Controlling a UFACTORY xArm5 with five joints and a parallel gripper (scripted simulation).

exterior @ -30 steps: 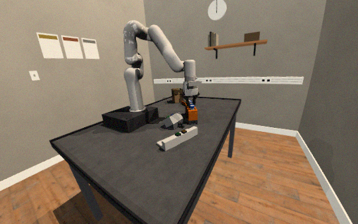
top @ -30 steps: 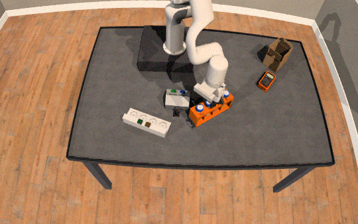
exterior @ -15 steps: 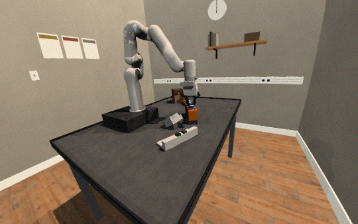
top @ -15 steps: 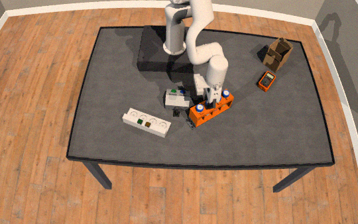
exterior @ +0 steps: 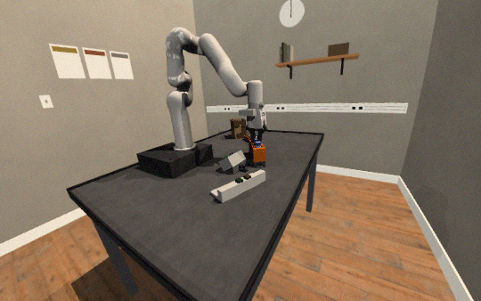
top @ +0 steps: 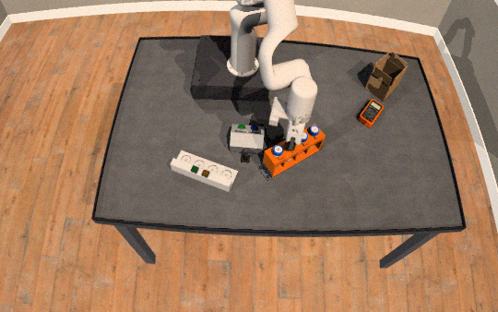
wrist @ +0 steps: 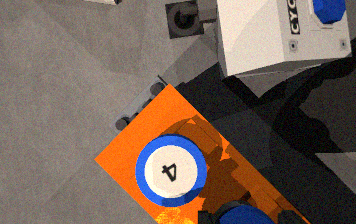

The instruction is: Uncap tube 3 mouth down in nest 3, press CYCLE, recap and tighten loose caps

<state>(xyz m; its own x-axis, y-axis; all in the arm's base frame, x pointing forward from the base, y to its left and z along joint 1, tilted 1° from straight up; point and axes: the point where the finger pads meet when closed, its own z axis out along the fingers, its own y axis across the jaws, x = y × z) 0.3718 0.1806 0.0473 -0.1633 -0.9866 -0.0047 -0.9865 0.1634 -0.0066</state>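
My hand is 1 cm above the cap 3. Round my hand: cap 2: 4 cm to the left, 3 cm behind, 2 cm below; then cap 4: 4 cm to the right, 3 cm ahead, 2 cm below; then cap 1: 8 cm to the left, 6 cm behind, 2 cm below.
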